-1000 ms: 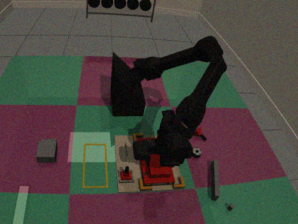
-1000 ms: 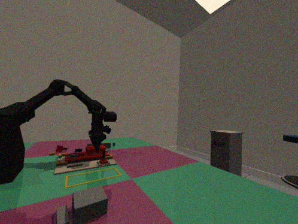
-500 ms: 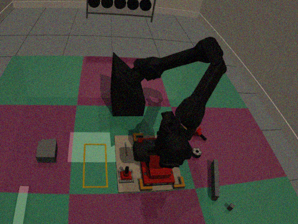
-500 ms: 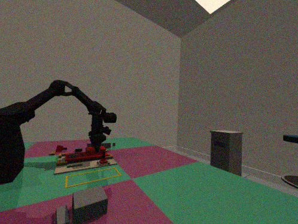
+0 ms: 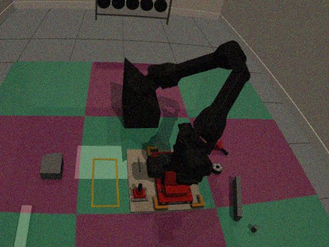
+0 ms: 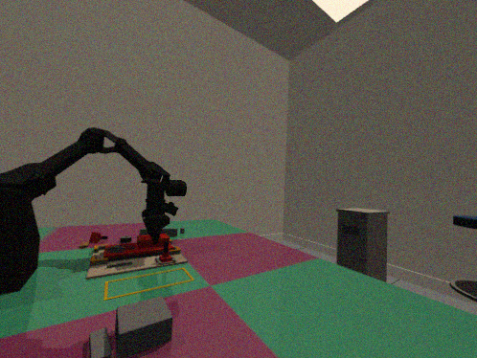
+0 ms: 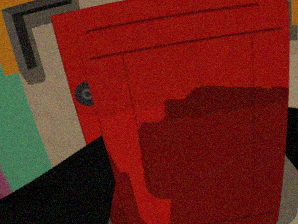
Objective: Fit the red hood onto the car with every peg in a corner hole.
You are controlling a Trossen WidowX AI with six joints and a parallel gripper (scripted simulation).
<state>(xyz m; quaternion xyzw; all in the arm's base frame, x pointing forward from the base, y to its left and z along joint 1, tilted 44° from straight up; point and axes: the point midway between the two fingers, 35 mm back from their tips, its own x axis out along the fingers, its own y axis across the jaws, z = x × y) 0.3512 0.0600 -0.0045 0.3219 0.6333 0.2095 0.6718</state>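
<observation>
Right now the red hood is 1 cm above my gripper tip. Also, from my gripper tip: wheel (18 cm to the left, 5 cm behind, 3 cm below); then grey engine block (1 cm below); then tan jig (4 cm behind, 3 cm below, 1 cm to the right).
</observation>
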